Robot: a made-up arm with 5 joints.
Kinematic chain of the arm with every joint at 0, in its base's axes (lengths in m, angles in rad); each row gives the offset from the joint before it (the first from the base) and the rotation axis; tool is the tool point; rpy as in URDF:
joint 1: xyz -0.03 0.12 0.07 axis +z
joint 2: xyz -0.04 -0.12 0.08 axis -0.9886 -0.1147 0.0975
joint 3: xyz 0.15 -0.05 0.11 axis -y
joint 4: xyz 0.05 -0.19 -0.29 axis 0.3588 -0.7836 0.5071
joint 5: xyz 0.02 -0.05 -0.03 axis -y
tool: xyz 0 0 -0.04 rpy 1.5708 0 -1.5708
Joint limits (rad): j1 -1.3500..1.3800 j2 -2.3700..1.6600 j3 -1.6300..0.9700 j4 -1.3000..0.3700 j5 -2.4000..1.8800
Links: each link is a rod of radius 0.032 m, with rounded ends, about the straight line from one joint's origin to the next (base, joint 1, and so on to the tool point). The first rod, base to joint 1, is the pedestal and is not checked.
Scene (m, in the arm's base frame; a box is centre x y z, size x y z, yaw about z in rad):
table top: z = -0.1
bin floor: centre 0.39 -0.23 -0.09 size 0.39 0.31 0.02 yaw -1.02
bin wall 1: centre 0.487 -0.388 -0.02 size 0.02 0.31 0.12 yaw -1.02
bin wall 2: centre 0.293 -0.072 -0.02 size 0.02 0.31 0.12 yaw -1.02
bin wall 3: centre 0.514 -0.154 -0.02 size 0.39 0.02 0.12 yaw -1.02
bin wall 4: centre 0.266 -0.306 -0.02 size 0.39 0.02 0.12 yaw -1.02
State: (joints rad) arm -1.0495 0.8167 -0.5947 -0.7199 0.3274
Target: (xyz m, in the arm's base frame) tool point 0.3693 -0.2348 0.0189
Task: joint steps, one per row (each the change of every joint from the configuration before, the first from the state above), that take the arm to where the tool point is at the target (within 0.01 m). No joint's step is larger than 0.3 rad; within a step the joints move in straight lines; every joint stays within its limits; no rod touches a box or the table.
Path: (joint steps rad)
1: 0.2899 -0.0270 0.1460 0.0362 0.0108
2: 0.2900 -0.0269 0.1460 0.0363 0.0109
3: 0.2899 -0.0270 0.1461 0.0362 0.0108
4: 0.2899 -0.0270 0.1460 0.0362 0.0108
5: 0.2899 -0.0270 0.1460 0.0363 0.0108
6: -0.0510 -0.2254 0.0813 0.0651 0.0306
7: -0.0510 -0.2254 0.0814 0.0651 0.0307

